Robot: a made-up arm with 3 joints. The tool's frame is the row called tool. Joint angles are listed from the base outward.
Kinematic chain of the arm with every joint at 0, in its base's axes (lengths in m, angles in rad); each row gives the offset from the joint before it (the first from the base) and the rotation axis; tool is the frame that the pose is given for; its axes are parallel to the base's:
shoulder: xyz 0 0 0.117 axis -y
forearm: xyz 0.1 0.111 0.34 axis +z
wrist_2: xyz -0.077 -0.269 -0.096 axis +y
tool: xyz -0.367 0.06 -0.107
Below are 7 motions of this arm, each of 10 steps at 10 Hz.
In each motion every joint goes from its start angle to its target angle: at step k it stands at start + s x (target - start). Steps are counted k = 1, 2, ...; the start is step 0. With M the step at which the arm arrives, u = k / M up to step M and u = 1 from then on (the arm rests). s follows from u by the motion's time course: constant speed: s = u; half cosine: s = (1 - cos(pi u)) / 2; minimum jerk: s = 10 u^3 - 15 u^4 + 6 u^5.
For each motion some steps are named. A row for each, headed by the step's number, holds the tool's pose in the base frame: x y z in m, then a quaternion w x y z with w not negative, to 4 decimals.
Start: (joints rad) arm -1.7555 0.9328 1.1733
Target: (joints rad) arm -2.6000 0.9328 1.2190
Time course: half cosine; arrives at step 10
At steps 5, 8, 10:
5: 0.4016 -0.2632 -0.2626 0.1035 -0.2119 -0.8872 -0.3966
8: 0.2510 -0.2587 -0.3806 0.2607 -0.2730 -0.8543 -0.3573
10: 0.2099 -0.2576 -0.4005 0.2968 -0.2864 -0.8424 -0.3467

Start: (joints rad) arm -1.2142 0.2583 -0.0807
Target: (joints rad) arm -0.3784 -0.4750 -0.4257
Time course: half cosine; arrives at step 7
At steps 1, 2, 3, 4, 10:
1: -0.0129 -0.1879 0.4101 0.8537 0.0657 0.5089 0.0892
2: -0.0718 -0.1474 0.4169 0.8964 0.0340 0.4392 0.0496
3: -0.1529 -0.0869 0.4027 0.9436 -0.0070 0.3309 -0.0114
4: -0.2284 -0.0191 0.3579 0.9745 -0.0452 0.2035 -0.0833
10: -0.3011 0.0930 0.2313 0.9717 -0.0921 -0.0230 -0.2165

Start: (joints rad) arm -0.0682 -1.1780 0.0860
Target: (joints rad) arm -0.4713 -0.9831 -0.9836
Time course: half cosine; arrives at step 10
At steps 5, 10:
5: -0.2484 0.3313 0.1736 0.8541 -0.1809 -0.0767 -0.4815
10: -0.2152 0.1543 0.0911 0.8528 -0.3139 -0.2234 -0.3525

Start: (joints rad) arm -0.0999 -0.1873 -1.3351
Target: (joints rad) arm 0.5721 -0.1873 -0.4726
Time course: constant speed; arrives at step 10
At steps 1, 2, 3, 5, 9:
1: -0.0334 -0.0773 -0.0200 0.8172 -0.0559 -0.5688 -0.0750
2: -0.0565 -0.0712 -0.0204 0.8225 -0.0500 -0.5610 -0.0790
3: -0.0795 -0.0651 -0.0216 0.8278 -0.0438 -0.5531 -0.0826
5: -0.1249 -0.0534 -0.0267 0.8382 -0.0306 -0.5372 -0.0883
9: -0.2116 -0.0326 -0.0471 0.8581 -0.0025 -0.5049 -0.0935

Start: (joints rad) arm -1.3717 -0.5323 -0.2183
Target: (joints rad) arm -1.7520 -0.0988 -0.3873
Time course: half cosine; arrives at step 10
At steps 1, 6, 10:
1: -0.0104 0.1348 0.4824 0.8085 -0.1853 0.5289 -0.1794
6: 0.0406 0.0043 0.4446 0.7924 -0.1026 0.5972 -0.0696
10: 0.0594 -0.0599 0.4062 0.7751 -0.0433 0.6298 -0.0237

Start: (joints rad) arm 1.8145 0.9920 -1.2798
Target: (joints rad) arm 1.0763 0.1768 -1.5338
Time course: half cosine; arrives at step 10
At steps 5, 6, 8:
5: 0.1581 -0.0806 0.2877 0.1381 -0.0056 -0.9476 0.2880
6: 0.1718 -0.0837 0.2580 0.1764 0.0130 -0.9577 0.2268
8: 0.1832 -0.0894 0.2096 0.2383 0.0229 -0.9629 0.1249

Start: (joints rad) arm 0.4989 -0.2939 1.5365
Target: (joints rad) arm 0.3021 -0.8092 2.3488
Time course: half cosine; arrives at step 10
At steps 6, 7, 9, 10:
6: -0.2421 -0.0601 0.6855 0.6281 0.2914 0.7136 -0.1069
7: -0.2038 -0.0780 0.6877 0.5693 0.3280 0.7466 -0.1046
9: -0.1585 -0.1049 0.6795 0.4894 0.3755 0.7810 -0.0970
10: -0.1529 -0.1088 0.6774 0.4785 0.3819 0.7849 -0.0956

